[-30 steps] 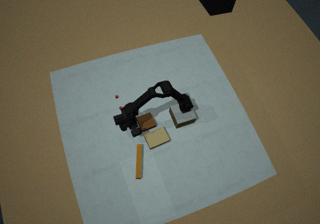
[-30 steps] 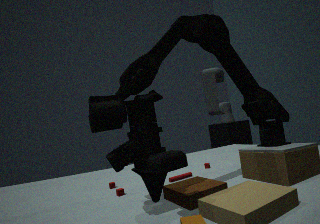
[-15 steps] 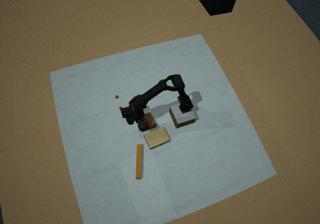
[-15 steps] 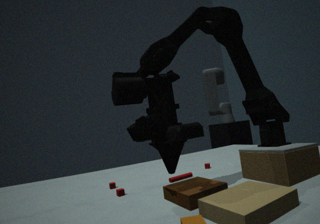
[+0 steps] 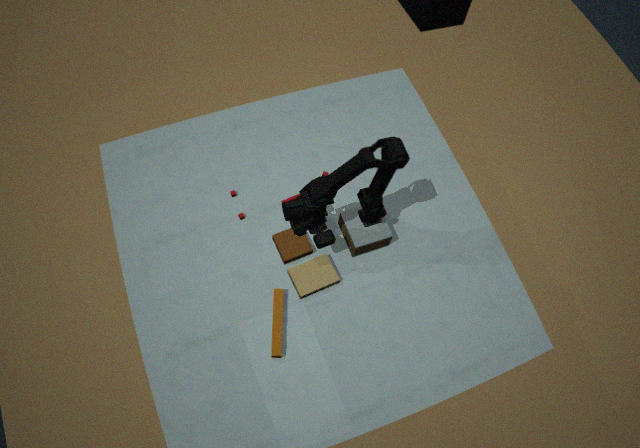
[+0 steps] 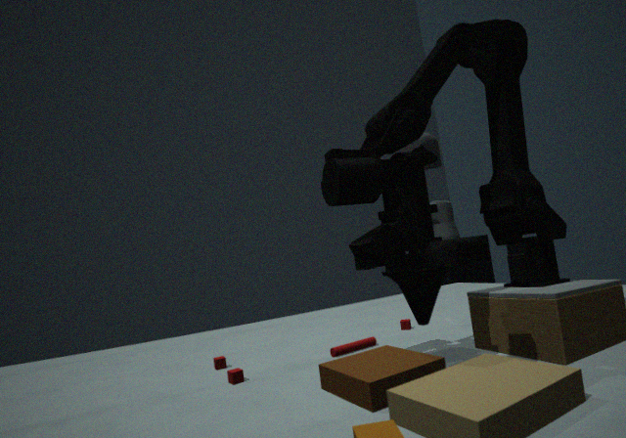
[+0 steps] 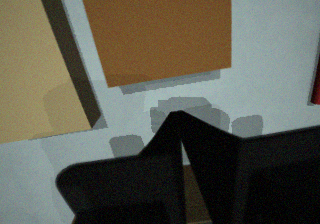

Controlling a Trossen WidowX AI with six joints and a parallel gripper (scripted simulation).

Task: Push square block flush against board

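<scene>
The dark brown square block is 70 mm ahead of my gripper tip and 40 mm below it. Round my gripper tip: orange bar 210 mm ahead, 240 mm to the left, 40 mm below; tan block 50 mm ahead, 130 mm to the left, 40 mm below; red rod 10 mm ahead, 160 mm to the right, 50 mm below.
</scene>
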